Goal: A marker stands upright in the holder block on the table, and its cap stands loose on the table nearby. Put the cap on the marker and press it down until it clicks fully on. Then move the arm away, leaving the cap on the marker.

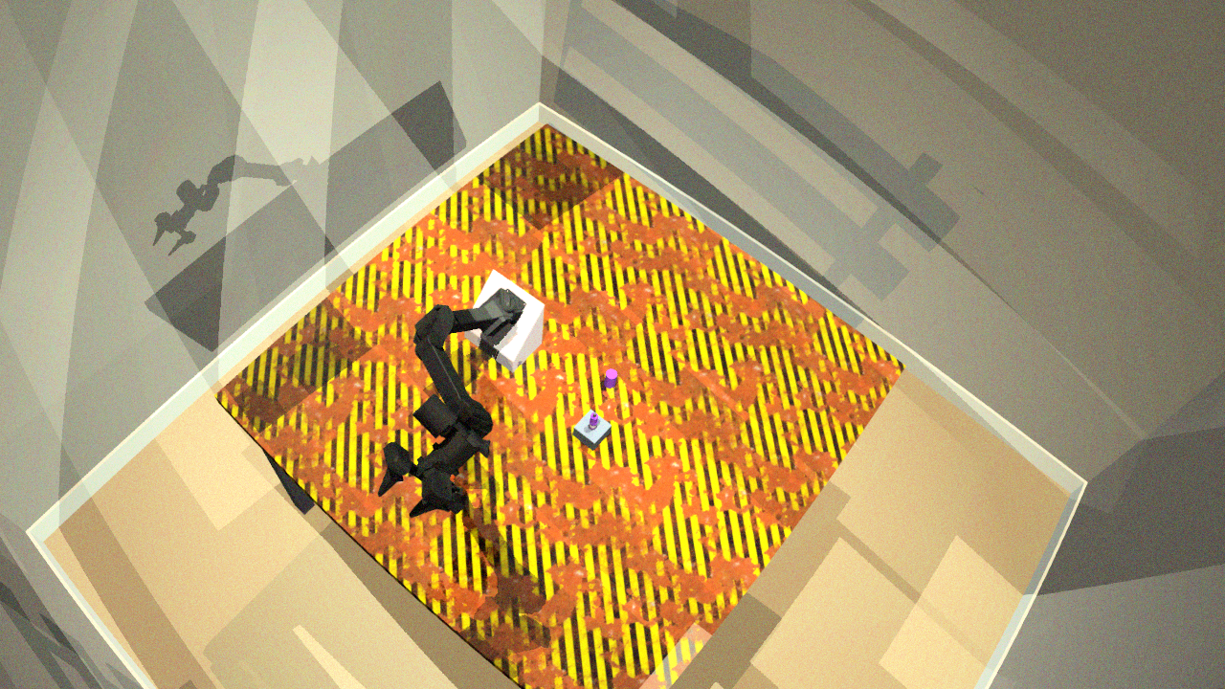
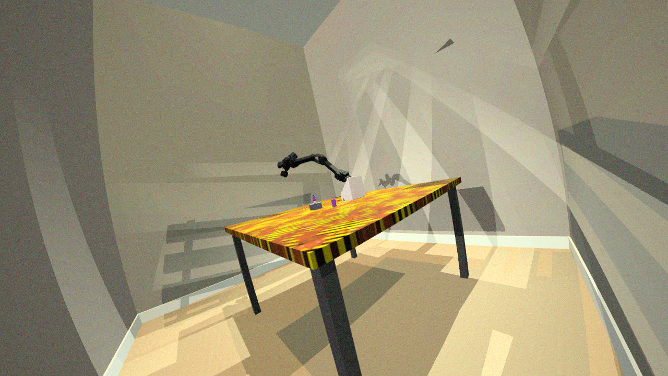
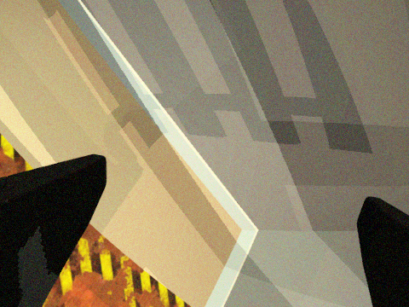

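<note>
Right now my gripper tip is 66 cm to the right of the purple cap, 32 cm above it and 3 cm short of it. Also, from my gripper tip: holder block: 52 cm to the left, 32 cm below, 9 cm ahead.
</note>
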